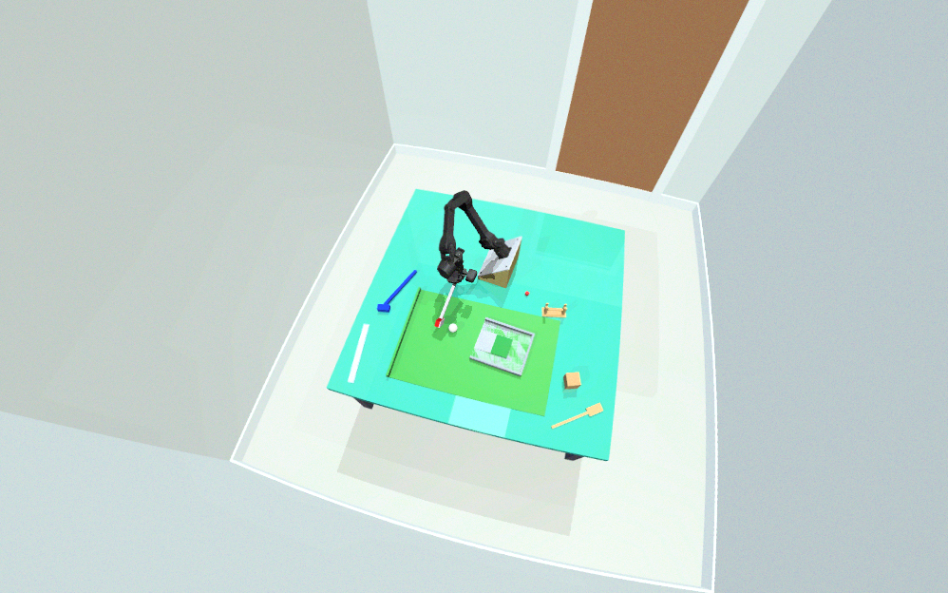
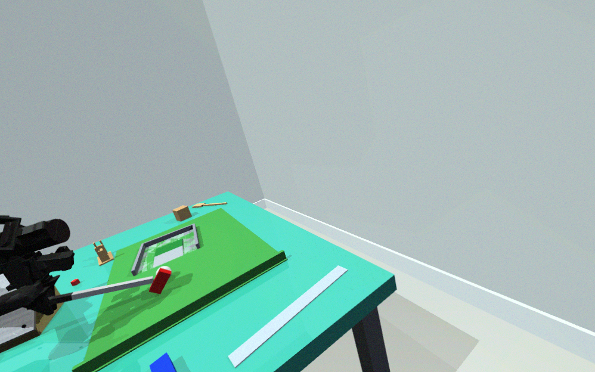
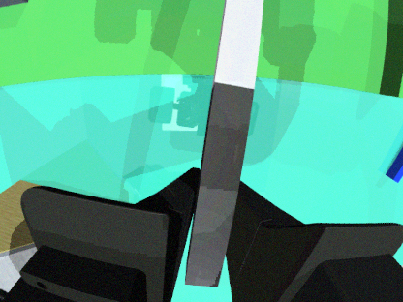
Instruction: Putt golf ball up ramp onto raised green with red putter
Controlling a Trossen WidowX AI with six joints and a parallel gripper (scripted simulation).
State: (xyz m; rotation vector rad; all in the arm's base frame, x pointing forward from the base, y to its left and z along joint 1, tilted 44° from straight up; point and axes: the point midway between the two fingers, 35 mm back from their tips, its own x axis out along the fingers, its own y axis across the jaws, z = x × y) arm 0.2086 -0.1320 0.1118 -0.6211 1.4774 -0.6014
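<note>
The red putter lies 12 cm ahead of my gripper tip, 1 cm to the left of it and 1 cm below it. From my gripper tip the other things lie so: blue putter (14 cm ahead, 28 cm to the right, 6 cm below); white golf ball (22 cm ahead, 7 cm to the left, 5 cm below); red piece (10 cm behind, 34 cm to the left, 7 cm below).
</note>
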